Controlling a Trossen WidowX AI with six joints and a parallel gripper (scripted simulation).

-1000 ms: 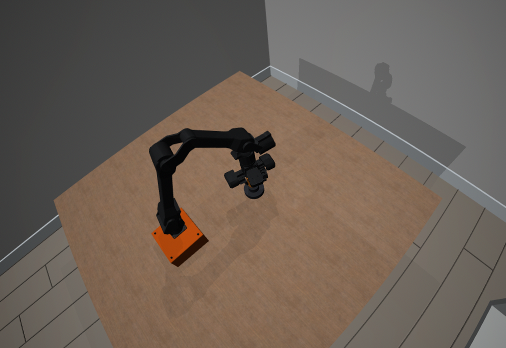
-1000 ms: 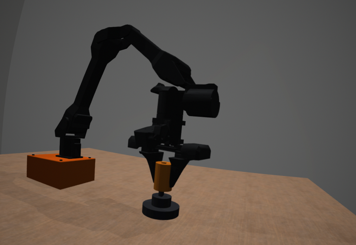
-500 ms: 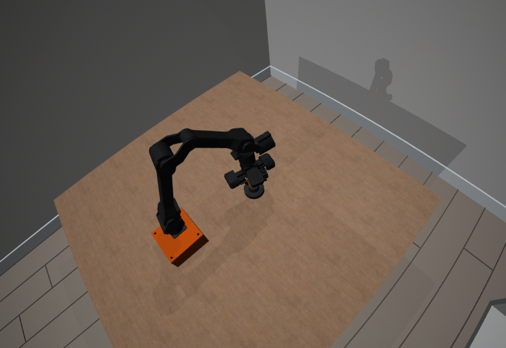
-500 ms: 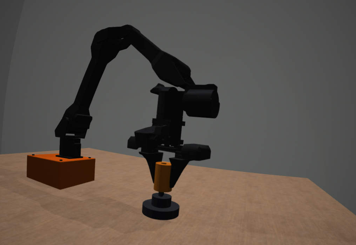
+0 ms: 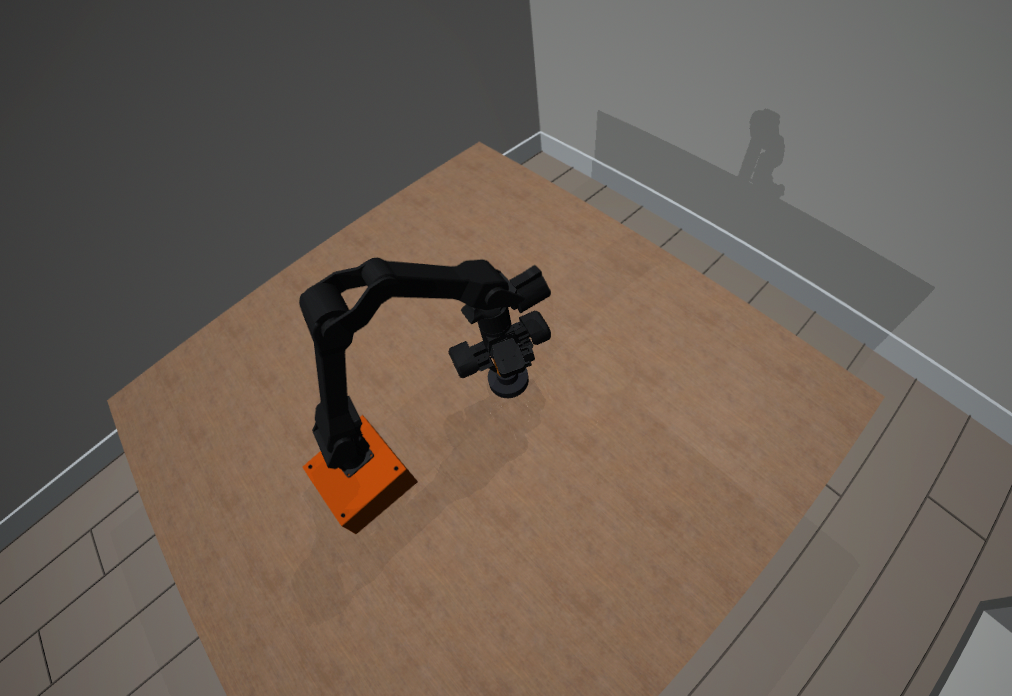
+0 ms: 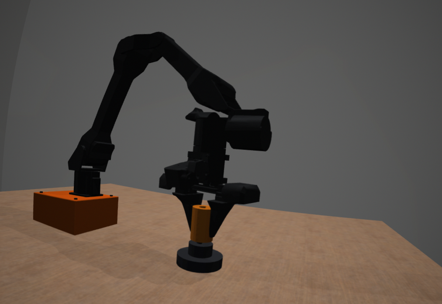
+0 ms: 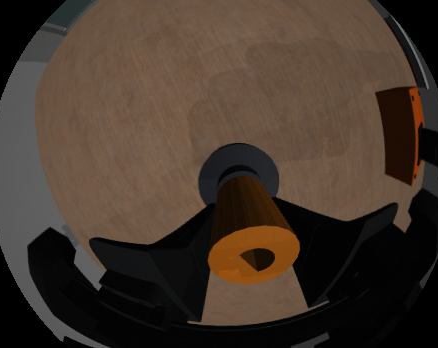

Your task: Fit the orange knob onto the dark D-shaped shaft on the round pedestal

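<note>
My gripper tip is now 3 cm above the pedestal. Round my gripper tip: orange knob (2 cm above).
</note>
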